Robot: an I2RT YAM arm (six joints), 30 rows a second.
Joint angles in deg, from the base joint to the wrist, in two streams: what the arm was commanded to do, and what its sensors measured. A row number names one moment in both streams.
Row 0, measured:
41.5 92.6 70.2 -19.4 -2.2 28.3
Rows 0 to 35, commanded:
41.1 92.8 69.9 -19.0 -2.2 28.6
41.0 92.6 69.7 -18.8 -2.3 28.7
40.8 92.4 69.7 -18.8 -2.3 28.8
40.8 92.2 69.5 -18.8 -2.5 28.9
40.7 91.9 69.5 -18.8 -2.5 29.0
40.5 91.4 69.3 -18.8 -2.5 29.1
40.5 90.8 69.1 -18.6 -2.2 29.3
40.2 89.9 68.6 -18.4 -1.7 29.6
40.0 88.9 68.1 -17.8 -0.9 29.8
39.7 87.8 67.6 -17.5 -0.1 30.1
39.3 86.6 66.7 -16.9 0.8 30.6
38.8 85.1 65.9 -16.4 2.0 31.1
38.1 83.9 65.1 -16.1 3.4 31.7
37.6 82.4 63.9 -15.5 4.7 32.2
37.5 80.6 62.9 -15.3 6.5 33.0
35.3 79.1 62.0 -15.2 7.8 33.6
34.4 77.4 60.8 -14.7 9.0 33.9
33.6 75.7 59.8 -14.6 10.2 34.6
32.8 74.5 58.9 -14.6 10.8 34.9
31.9 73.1 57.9 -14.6 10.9 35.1
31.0 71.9 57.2 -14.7 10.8 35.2
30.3 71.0 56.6 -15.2 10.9 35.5
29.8 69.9 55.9 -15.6 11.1 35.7
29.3 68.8 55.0 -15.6 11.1 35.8
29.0 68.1 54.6 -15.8 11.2 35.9
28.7 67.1 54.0 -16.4 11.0 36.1
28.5 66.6 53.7 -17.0 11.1 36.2
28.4 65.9 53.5 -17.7 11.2 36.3
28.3 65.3 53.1 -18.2 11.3 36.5
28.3 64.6 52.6 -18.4 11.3 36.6
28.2 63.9 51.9 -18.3 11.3 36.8
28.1 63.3 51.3 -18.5 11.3 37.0
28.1 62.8 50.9 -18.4 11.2 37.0
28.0 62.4 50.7 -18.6 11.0 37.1
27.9 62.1 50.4 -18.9 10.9 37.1
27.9 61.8 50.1 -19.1 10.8 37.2
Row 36, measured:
28.3 63.1 51.2 -17.4 10.0 36.1
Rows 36 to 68, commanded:
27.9 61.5 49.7 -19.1 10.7 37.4
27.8 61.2 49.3 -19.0 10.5 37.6
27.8 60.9 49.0 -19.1 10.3 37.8
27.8 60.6 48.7 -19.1 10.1 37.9
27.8 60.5 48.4 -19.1 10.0 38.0
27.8 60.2 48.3 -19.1 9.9 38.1
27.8 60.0 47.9 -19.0 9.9 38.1
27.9 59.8 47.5 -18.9 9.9 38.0
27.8 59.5 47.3 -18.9 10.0 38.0
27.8 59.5 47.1 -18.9 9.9 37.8
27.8 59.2 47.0 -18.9 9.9 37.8
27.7 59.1 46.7 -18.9 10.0 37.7
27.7 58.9 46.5 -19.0 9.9 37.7
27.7 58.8 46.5 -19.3 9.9 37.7
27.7 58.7 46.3 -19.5 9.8 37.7
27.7 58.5 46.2 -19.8 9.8 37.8
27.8 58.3 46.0 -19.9 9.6 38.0
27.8 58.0 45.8 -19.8 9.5 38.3
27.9 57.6 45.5 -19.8 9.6 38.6
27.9 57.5 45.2 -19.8 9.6 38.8
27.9 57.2 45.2 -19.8 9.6 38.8
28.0 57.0 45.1 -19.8 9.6 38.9
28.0 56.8 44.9 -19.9 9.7 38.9
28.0 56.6 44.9 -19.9 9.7 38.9
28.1 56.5 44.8 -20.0 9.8 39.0
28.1 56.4 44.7 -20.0 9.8 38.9
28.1 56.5 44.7 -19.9 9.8 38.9
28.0 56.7 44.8 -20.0 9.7 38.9
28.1 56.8 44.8 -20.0 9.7 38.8
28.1 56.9 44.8 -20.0 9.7 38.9
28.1 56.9 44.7 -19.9 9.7 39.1
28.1 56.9 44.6 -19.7 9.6 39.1
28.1 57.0 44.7 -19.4 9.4 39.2
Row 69, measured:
28.0 57.3 45.3 -19.3 9.5 38.1
